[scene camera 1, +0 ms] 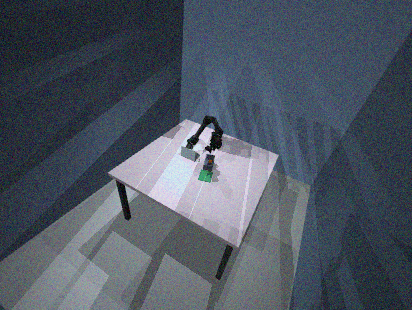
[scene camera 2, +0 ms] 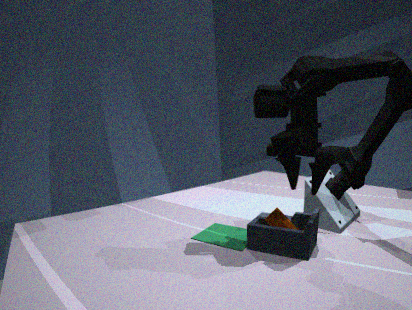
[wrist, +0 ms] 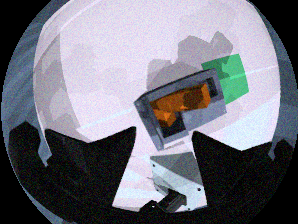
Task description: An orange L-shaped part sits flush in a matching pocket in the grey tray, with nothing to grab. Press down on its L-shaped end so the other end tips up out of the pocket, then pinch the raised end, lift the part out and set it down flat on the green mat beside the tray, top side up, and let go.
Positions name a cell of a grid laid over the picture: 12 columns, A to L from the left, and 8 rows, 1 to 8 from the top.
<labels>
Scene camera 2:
gripper: I5
green mat: G7
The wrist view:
gripper: G5
orange L-shaped part: H4
green mat: J3
</labels>
